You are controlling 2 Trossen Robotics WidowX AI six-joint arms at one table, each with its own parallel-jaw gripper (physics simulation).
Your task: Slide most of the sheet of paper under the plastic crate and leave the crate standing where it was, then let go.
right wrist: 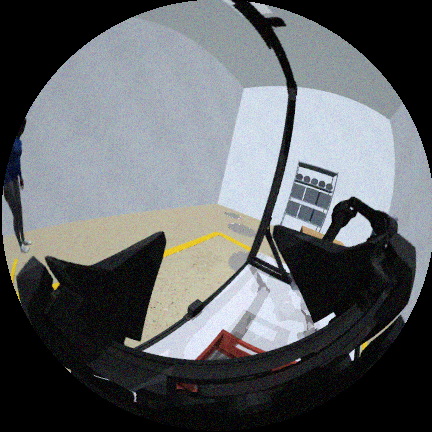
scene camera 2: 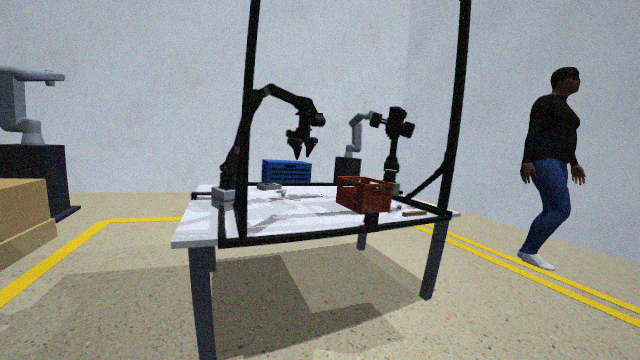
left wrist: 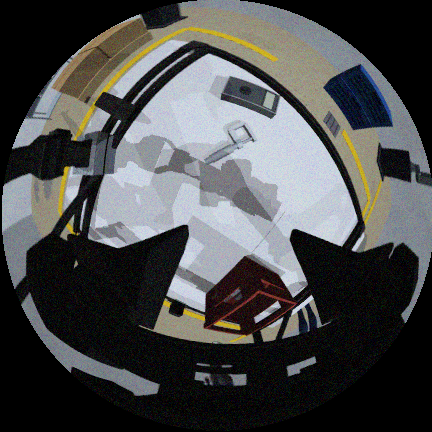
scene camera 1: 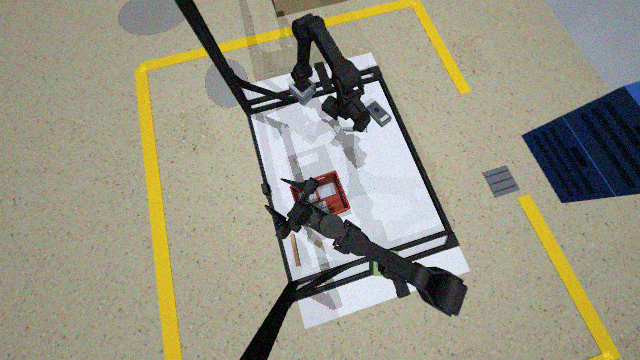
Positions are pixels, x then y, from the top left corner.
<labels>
My left gripper (left wrist: 241, 232) is open and holds nothing. My right gripper (scene camera 1: 272, 192) is open, with nothing in its grasp. Also in view: a red plastic crate (scene camera 1: 336, 204). A sheet of paper (left wrist: 276, 243) rests on the table.
</labels>
